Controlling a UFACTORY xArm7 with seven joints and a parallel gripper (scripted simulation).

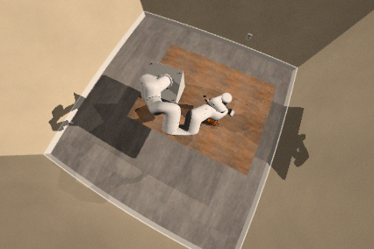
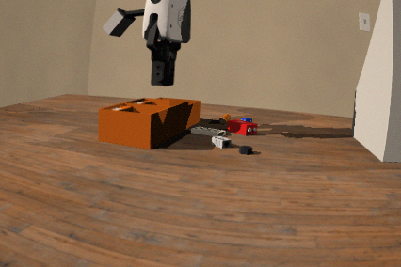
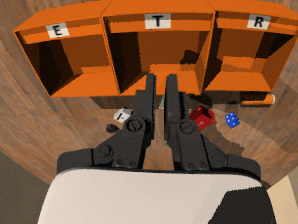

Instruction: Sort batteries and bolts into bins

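Right now my hand is 140 mm past the small black piece, 110 mm to the right of it and 90 mm above it. Also, from my hand: orange bin: 10 mm ahead, 70 mm below; red block: 140 mm behind, 30 mm to the right, 90 mm below; pale grey block: 110 mm behind, 80 mm to the left, 90 mm below.
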